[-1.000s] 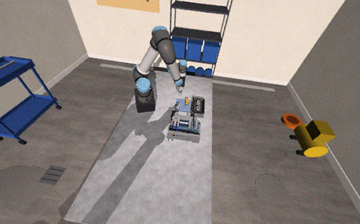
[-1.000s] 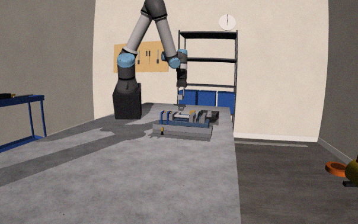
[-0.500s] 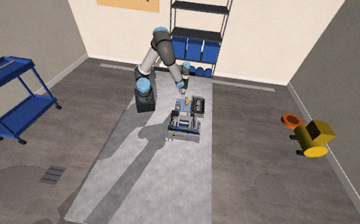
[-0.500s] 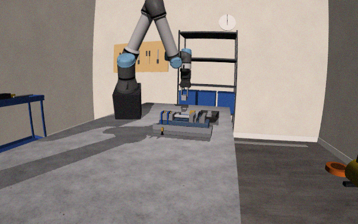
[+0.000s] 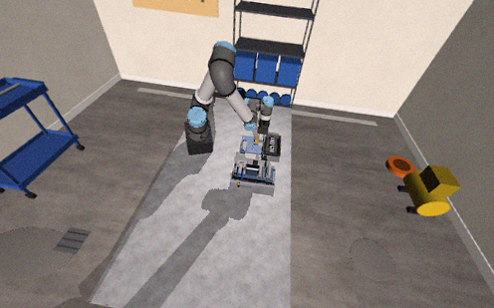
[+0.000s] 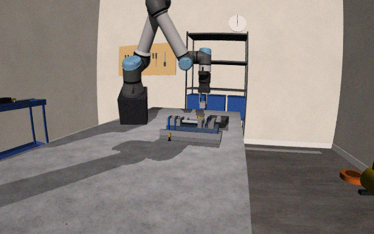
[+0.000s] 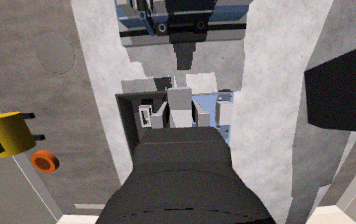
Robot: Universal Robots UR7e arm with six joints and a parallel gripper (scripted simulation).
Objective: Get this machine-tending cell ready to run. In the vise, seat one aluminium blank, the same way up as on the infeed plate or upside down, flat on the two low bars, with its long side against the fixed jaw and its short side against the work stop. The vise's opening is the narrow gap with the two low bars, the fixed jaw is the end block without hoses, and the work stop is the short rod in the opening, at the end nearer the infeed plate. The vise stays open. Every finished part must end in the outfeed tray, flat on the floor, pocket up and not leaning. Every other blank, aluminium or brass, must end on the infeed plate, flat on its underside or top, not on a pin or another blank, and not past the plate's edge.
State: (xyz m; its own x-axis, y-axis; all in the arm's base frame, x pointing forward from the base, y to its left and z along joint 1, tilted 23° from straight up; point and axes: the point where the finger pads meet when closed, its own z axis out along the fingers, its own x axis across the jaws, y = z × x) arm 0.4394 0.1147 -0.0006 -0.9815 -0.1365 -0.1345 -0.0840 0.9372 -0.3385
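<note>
My hand is 220 mm to the left of the vise and 130 mm above it. From my hand the other things lie so: brass blank: 50 mm behind, 150 mm to the left, 140 mm below.
</note>
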